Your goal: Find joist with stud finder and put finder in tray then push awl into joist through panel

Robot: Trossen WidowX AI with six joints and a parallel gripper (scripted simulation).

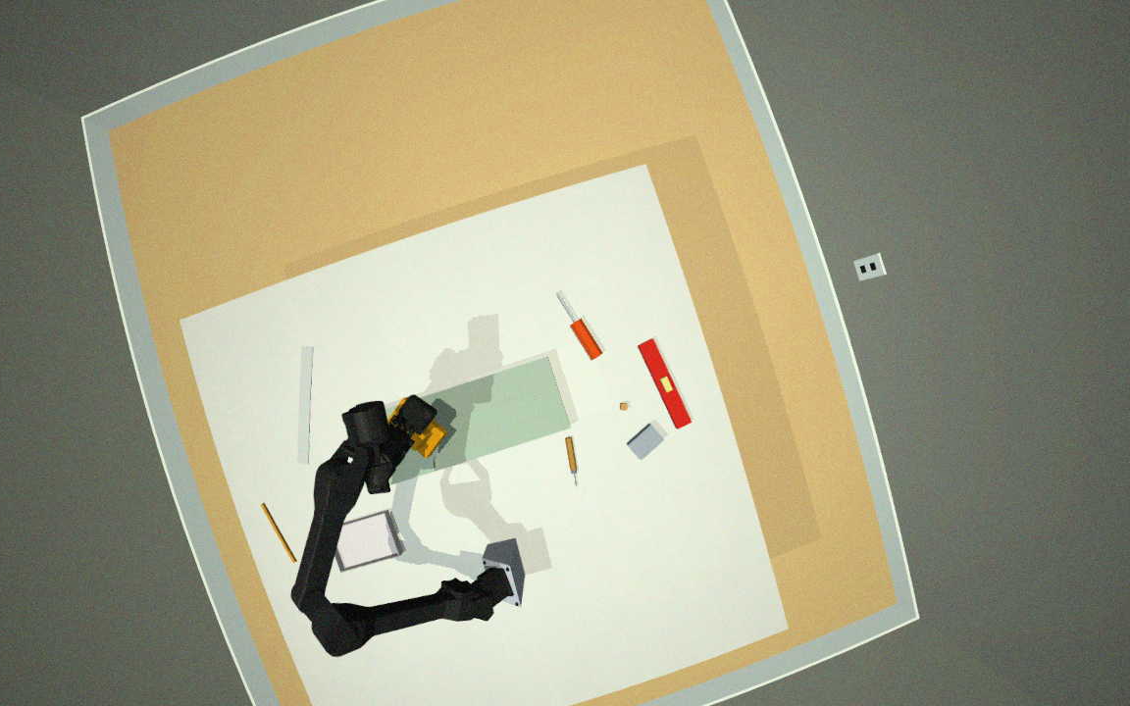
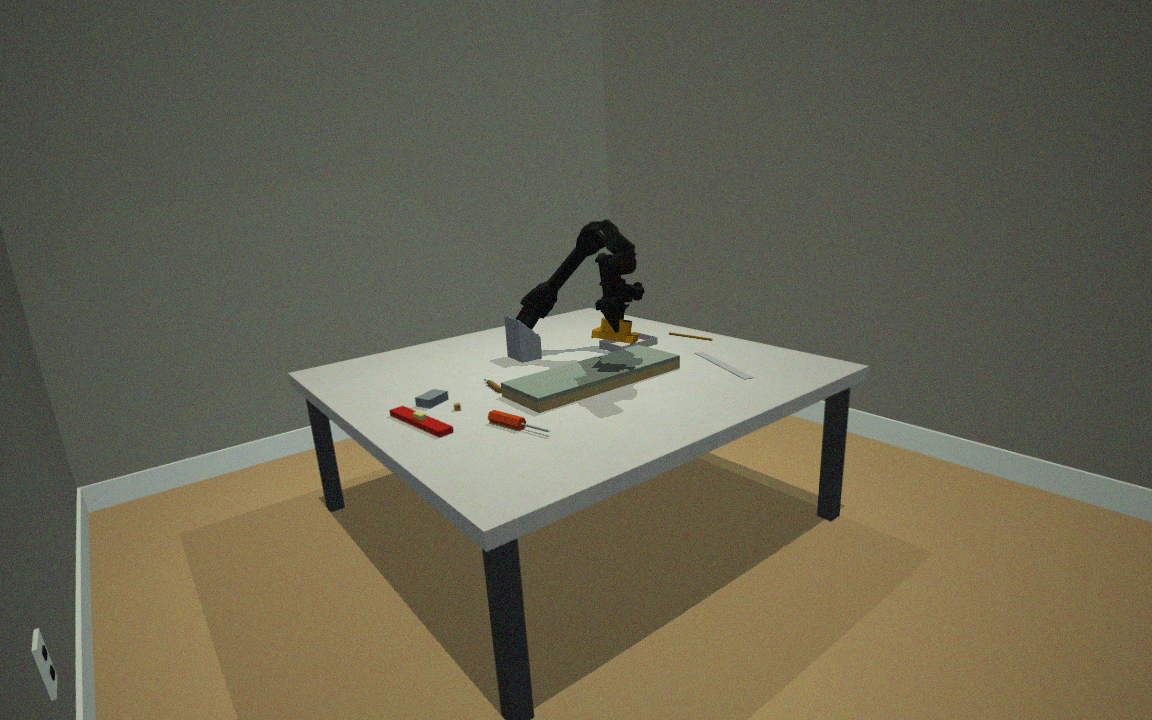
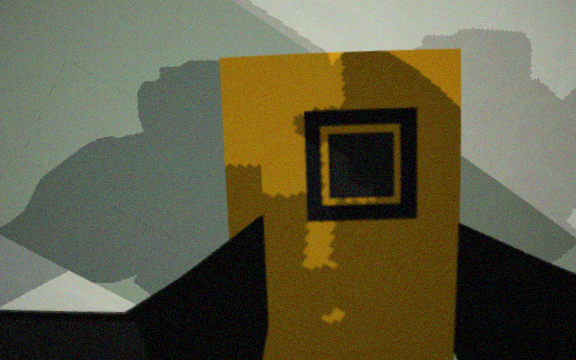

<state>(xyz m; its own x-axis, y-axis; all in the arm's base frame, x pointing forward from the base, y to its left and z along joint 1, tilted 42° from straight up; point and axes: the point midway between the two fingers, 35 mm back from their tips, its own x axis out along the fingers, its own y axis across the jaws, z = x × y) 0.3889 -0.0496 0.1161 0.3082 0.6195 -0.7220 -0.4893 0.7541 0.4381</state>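
Now: the grey tray 23 cm behind my gripper tip, 28 cm to the left of it and 13 cm below it. Also, from my gripper tip: yellow stud finder (1 cm ahead, 1 cm to the left, 2 cm above); then awl (25 cm behind, 28 cm to the right, 14 cm below); then ruler (14 cm ahead, 30 cm to the left, 14 cm below).
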